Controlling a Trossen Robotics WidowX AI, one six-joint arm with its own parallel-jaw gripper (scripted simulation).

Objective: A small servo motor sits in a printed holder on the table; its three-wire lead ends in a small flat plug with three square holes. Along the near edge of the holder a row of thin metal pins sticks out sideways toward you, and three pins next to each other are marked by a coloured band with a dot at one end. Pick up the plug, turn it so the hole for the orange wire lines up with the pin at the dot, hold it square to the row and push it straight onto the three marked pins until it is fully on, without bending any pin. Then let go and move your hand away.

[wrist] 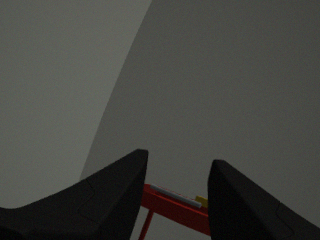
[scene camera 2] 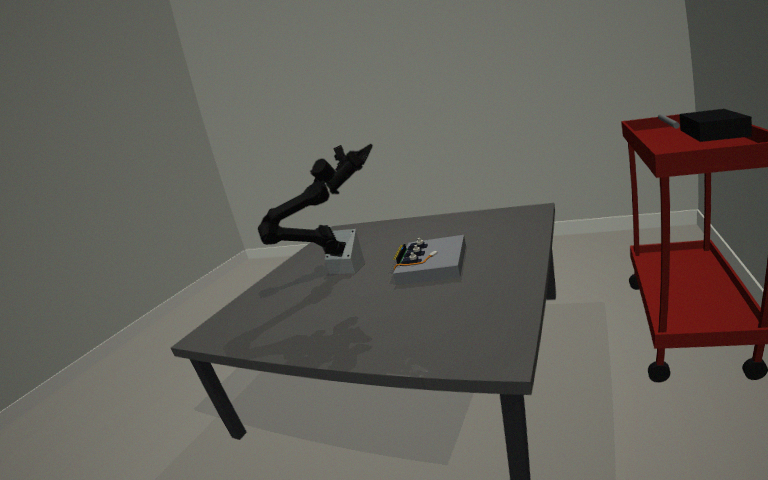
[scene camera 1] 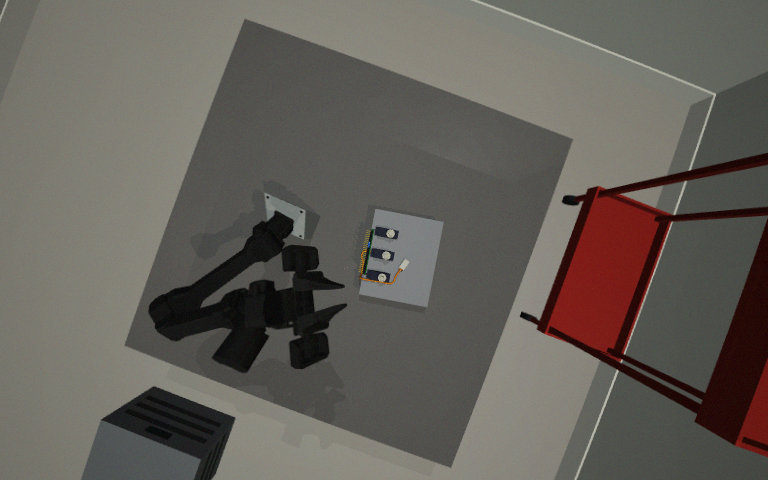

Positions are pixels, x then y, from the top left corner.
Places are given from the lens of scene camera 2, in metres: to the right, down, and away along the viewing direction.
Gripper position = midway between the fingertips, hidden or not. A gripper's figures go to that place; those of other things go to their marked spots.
my gripper [scene camera 2: 371, 145]: -0.04, -0.34, 1.47
grey printed holder [scene camera 2: 447, 264]: 0.23, 0.09, 1.47
